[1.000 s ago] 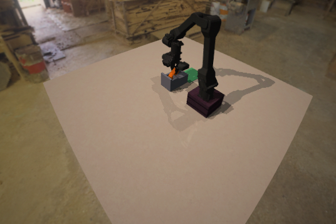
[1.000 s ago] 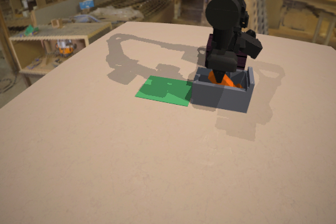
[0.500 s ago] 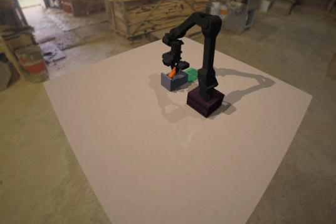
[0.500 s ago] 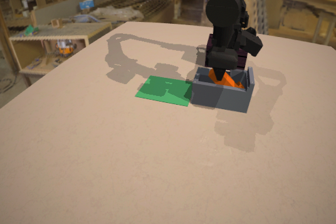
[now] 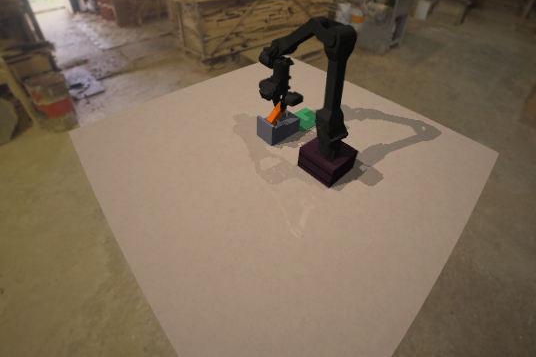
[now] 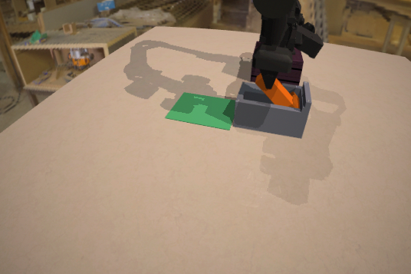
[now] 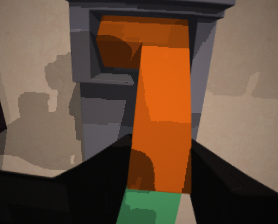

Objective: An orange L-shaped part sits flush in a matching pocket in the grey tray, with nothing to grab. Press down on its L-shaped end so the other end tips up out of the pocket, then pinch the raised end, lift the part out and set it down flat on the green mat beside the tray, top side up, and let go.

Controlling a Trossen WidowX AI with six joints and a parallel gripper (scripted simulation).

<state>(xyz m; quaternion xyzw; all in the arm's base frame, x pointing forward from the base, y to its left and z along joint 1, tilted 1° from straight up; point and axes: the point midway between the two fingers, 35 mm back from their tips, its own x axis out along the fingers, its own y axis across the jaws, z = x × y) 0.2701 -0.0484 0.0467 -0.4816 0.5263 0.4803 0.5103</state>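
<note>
Now: the green mat 14 cm to the right of my gripper tip, 11 cm below it and 2 cm behind it. Round my gripper tip: orange L-shaped part: 3 cm to the left, 3 cm below, 1 cm behind.
</note>
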